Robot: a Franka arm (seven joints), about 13 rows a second.
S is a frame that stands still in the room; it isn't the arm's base.
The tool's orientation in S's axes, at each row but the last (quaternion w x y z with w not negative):
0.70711, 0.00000, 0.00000, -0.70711
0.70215, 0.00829, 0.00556, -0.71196
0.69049, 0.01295, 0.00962, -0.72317
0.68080, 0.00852, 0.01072, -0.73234
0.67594, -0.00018, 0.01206, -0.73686
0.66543, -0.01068, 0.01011, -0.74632
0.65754, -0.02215, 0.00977, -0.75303
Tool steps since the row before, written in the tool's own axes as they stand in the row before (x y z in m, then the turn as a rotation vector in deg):
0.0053, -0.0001, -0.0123, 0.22, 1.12, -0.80
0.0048, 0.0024, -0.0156, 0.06, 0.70, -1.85
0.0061, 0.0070, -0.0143, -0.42, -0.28, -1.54
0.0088, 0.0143, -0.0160, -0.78, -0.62, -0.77
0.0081, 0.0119, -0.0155, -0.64, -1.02, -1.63
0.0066, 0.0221, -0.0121, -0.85, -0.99, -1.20
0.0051, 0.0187, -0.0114, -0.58, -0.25, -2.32
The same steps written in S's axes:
-0.0001, -0.0053, -0.0123, 1.12, -0.22, -0.80
0.0024, -0.0045, -0.0157, 0.71, -0.03, -1.85
0.0068, -0.0060, -0.0145, -0.25, 0.48, -1.53
0.0136, -0.0094, -0.0163, -0.56, 0.84, -0.75
0.0109, -0.0088, -0.0158, -0.99, 0.75, -1.60
0.0208, -0.0091, -0.0127, -0.92, 0.96, -1.17
0.0173, -0.0077, -0.0121, -0.28, 0.57, -2.32

